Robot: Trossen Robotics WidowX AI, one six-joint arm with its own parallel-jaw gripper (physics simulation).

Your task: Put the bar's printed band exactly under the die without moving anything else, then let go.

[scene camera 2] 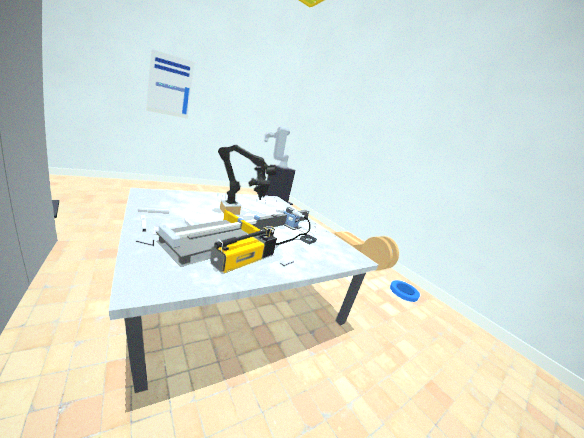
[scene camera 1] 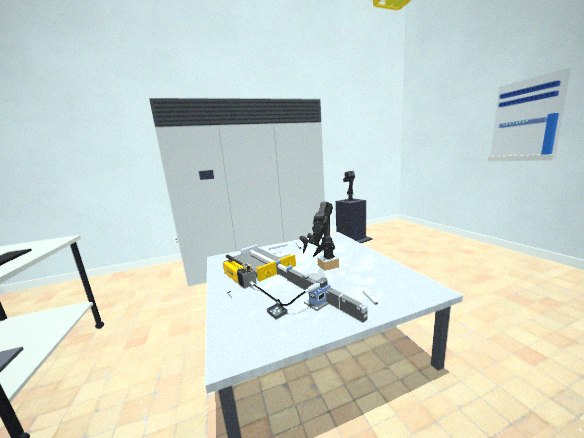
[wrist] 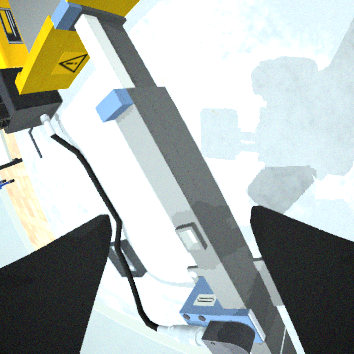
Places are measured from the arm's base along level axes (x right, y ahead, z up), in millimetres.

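Pixels of known places: gripper, fingertip midpoint: [scene camera 2: 261, 199] [scene camera 1: 307, 255] [wrist: 180, 219]; arm's base, origin of the base link: [scene camera 2: 230, 202] [scene camera 1: 329, 256].
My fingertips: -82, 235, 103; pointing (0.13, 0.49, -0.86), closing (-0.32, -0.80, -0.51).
Observation:
For each thing: its top centre in the pictures, then the offset to it from my fingertips, as dx, dy, dz. "spot": a spot on its surface instead.
- light-blue block, surface spot: [wrist: 114, 105] [scene camera 2: 256, 215] [scene camera 1: 290, 266] spot: +83, +84, -78
- blue block, surface spot: [wrist: 66, 15] spot: +205, +108, -83
- blue unit, surface spot: [wrist: 215, 302] spot: -196, +88, -105
- black cable, surface spot: [wrist: 95, 180] spot: +11, +288, -163
- yellow box, surface spot: [scene camera 2: 244, 254] spot: +374, +412, -109
A long grey bar-like rail [scene camera 1: 350, 302] [scene camera 2: 270, 220] [wrist: 185, 150] crosses the table. A pale narrow strip [scene camera 1: 262, 256] [scene camera 2: 210, 230] [wrist: 105, 50] continues from it through the yellow guards. A light-blue block [scene camera 1: 289, 268] [scene camera 2: 256, 217] [wrist: 114, 105] sits where strip and rail meet; another blue block [wrist: 66, 15] is between the yellow plates. A thin white line [wrist: 283, 340] crosses the rail near the blue unit. I cannot tell which parts are the printed band and die. My gripper [scene camera 1: 310, 253] [scene camera 2: 257, 192] [wrist: 180, 219] is open and empty above the rail.
A blue unit [scene camera 1: 317, 297] [scene camera 2: 293, 220] [wrist: 215, 302] stands beside the rail, with a black cable [wrist: 95, 180] running from it. A yellow box [scene camera 1: 232, 269] [scene camera 2: 244, 254] with a black head and yellow warning plates [scene camera 1: 266, 271] [wrist: 45, 60] stand at the rail's far part.

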